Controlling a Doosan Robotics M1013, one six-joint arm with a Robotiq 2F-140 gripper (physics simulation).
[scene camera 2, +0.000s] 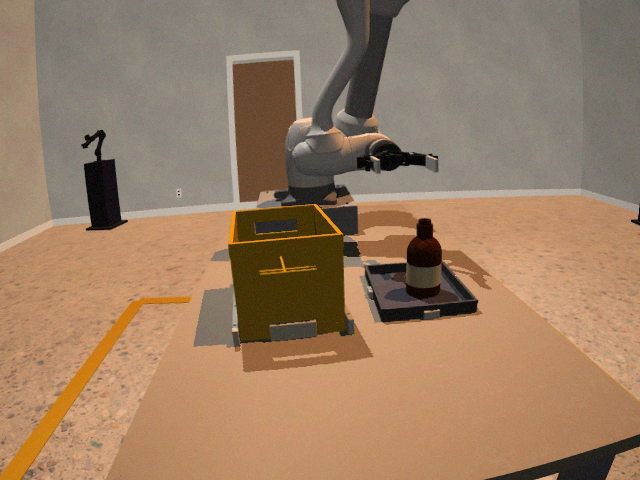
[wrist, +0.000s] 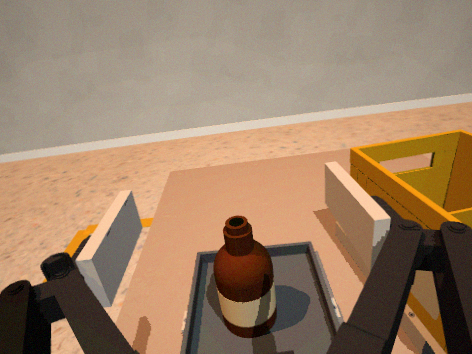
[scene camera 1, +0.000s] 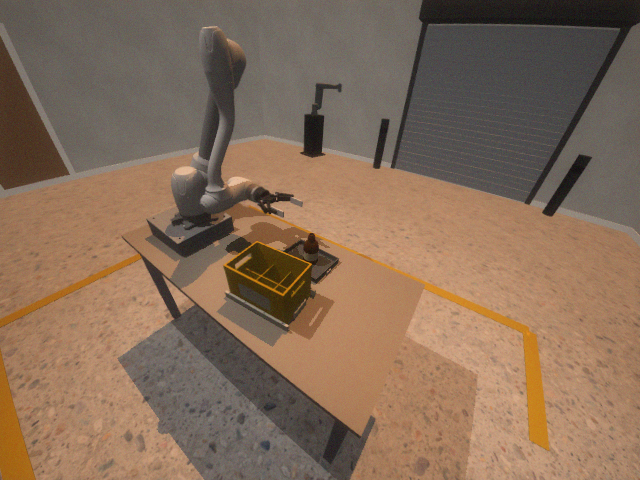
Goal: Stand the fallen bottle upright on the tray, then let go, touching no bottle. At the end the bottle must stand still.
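Seen in the pictures: gripper, between the fingertips: (scene camera 2: pixel 408 166) (wrist: pixel 230 196) (scene camera 1: pixel 293 209); arm's base, origin of its link: (scene camera 2: pixel 312 198) (scene camera 1: pixel 196 217).
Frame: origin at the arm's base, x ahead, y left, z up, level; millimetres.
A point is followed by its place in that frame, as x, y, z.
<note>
A brown bottle (scene camera 1: pixel 310 248) @(621, 297, 6) (scene camera 2: pixel 423 258) @(634, 318, -8) (wrist: pixel 244 280) @(564, 315, 6) with a cream label stands upright on the dark tray (scene camera 1: pixel 329 272) @(725, 322, -87) (scene camera 2: pixel 428 311) @(721, 323, -82) (wrist: pixel 324 280) @(643, 220, -72), inside its low rim. My gripper (scene camera 1: pixel 292 208) @(493, 297, 158) (scene camera 2: pixel 404 164) @(493, 297, 158) (wrist: pixel 230 196) @(493, 297, 158) is wide open and empty. It hangs higher than the bottle, back toward the robot's base, and is well apart from the bottle. In the wrist view the bottle shows beyond and below the gap between the two pale finger pads; the near end of the tray is cut off there.
A yellow crate (scene camera 1: pixel 268 289) @(763, -22, 73) (scene camera 2: pixel 289 289) @(792, 84, -9) (wrist: pixel 400 182) @(652, 136, 78) with dividers stands beside the tray, inside low brackets on the table (scene camera 1: pixel 361 330) @(1019, 201, -97) (scene camera 2: pixel 372 413) @(1007, 229, -97) (wrist: pixel 225 195) @(930, 426, -97). The robot's base block (scene camera 1: pixel 191 240) @(157, -91, -32) (scene camera 2: pixel 346 219) @(111, 122, -48) stands at the table's far end.
</note>
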